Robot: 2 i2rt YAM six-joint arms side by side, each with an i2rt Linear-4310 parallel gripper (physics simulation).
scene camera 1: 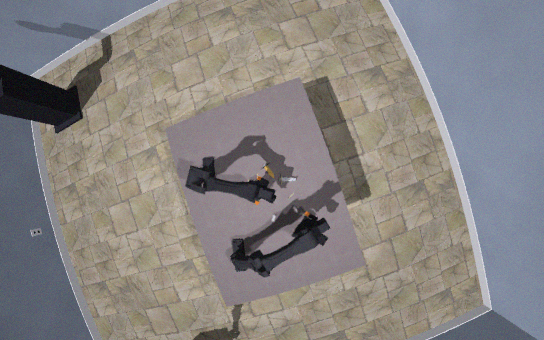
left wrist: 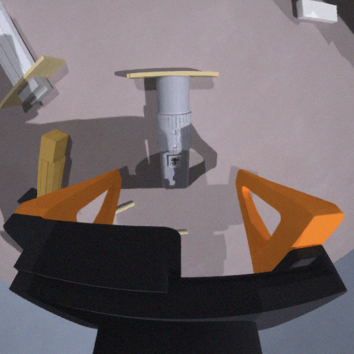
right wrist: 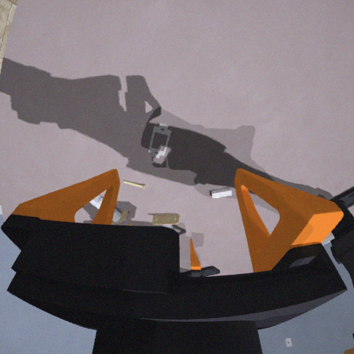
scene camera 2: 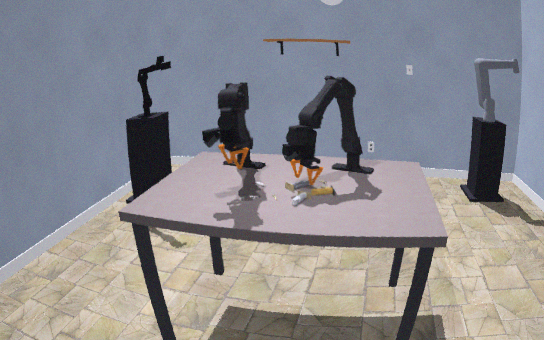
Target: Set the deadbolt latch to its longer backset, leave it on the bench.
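Observation:
The deadbolt latch (left wrist: pixel 173 95) (scene camera 2: pixel 301 184) is a grey cylinder with a thin brass faceplate. It lies on the bench, faceplate toward the top of the left wrist view; its brass plate (right wrist: pixel 166 219) shows in the right wrist view. A small cross mark shows near its lower end. My left gripper (left wrist: pixel 178 175) (scene camera 2: pixel 305 180) (scene camera 1: pixel 257 190) is open and low over the latch, whose marked end lies between the spread fingertips in the left wrist view. Contact cannot be told. My right gripper (right wrist: pixel 176 174) (scene camera 2: pixel 236 165) is open and empty above the bench, apart from the latch.
A white bar with a brass plate (left wrist: pixel 15 55) (scene camera 1: pixel 288 179) (scene camera 2: pixel 299 200) lies near a gold hexagonal piece (left wrist: pixel 52 150) (scene camera 1: pixel 269 172) (scene camera 2: pixel 322 191). A white block (left wrist: pixel 317 11) (right wrist: pixel 221 193), a grey frame (right wrist: pixel 160 140) and thin brass pins (left wrist: pixel 125 207) (right wrist: pixel 134 184) lie on the bench.

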